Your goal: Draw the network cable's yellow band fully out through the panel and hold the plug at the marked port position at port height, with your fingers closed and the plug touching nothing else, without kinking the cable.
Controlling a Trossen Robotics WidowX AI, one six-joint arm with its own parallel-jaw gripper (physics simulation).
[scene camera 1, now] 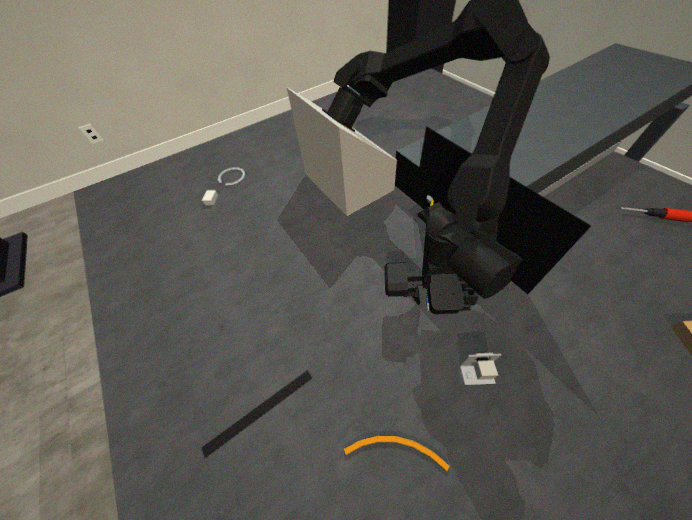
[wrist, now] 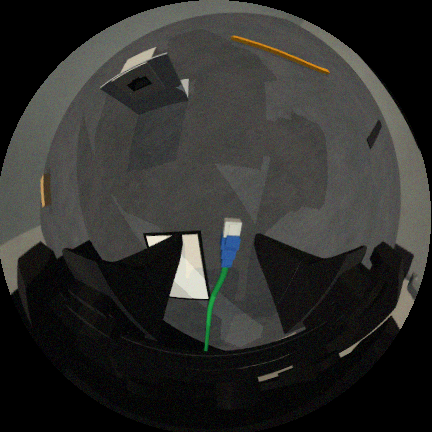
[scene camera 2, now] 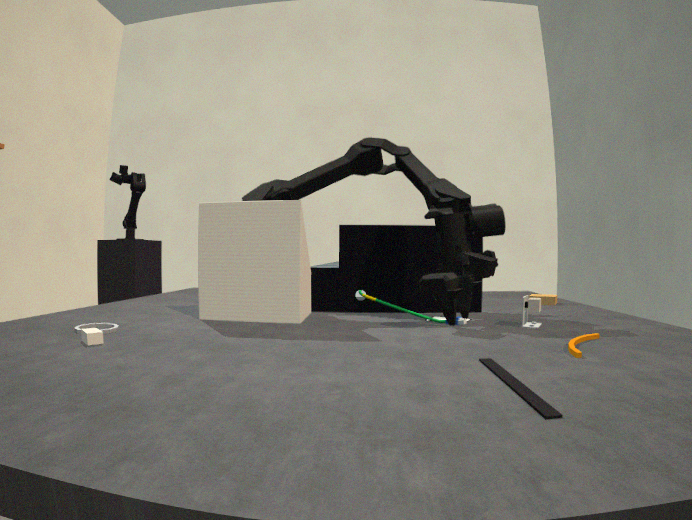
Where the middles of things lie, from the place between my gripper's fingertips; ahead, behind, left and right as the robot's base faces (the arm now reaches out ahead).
Labels:
Right now my hand is 50 mm to the right of the white card (wrist: 189,282) and 10 mm past it. From my hand the other things lie so: dark bar (scene camera 1: 218,441) 370 mm to the right, 10 mm behind.

